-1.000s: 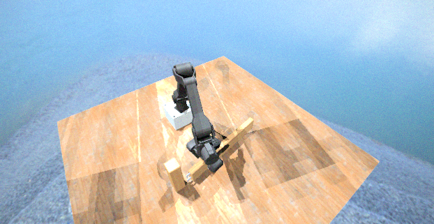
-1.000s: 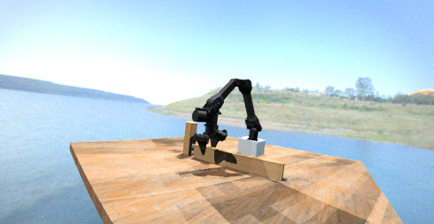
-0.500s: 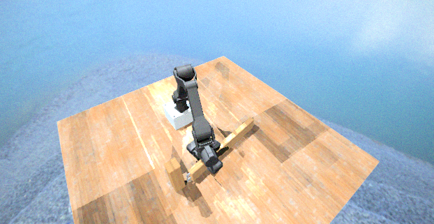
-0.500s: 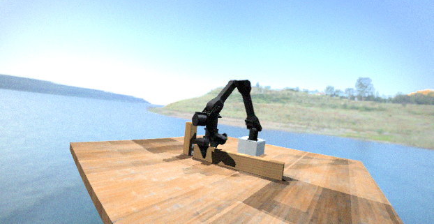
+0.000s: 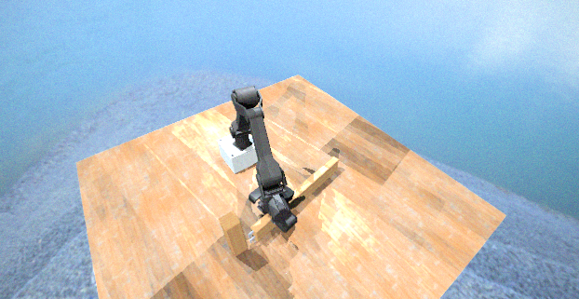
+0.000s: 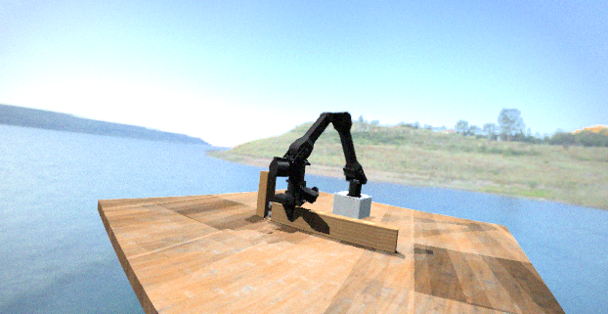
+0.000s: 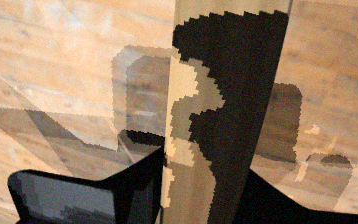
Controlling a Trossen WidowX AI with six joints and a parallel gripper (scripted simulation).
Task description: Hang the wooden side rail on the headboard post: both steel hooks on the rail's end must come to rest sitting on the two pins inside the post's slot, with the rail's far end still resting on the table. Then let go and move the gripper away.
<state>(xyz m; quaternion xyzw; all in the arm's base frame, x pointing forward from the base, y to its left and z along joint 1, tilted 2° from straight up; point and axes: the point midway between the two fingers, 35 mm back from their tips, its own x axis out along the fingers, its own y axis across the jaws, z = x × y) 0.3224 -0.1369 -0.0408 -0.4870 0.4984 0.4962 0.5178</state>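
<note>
Now: the headboard post 30 mm behind my gripper tip, 140 mm to the right of it and 70 mm above it.
</note>
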